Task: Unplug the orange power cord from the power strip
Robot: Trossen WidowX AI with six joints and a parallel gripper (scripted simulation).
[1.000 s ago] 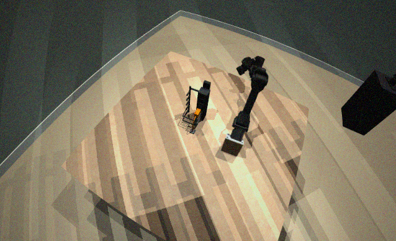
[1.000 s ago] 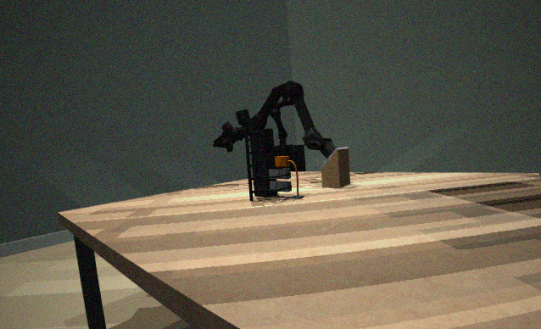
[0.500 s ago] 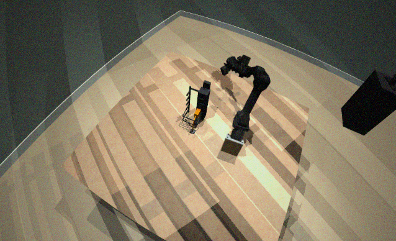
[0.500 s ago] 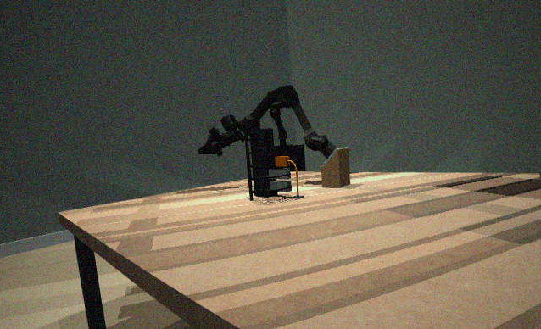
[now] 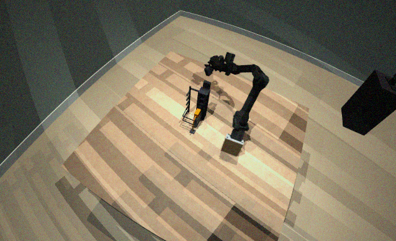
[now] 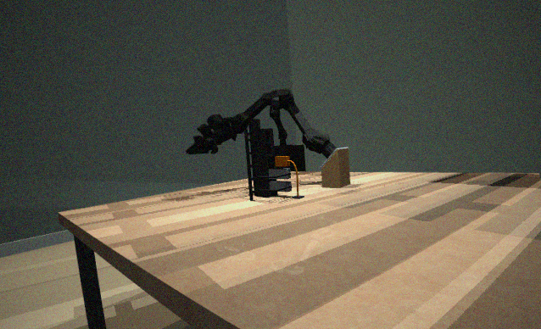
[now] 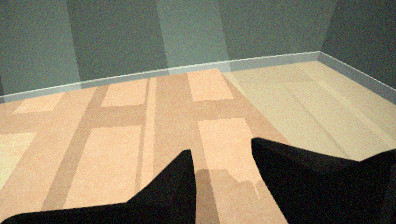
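Now: the orange plug 38 cm to the left of my gripper tip, 10 cm behind it and 5 cm below it.
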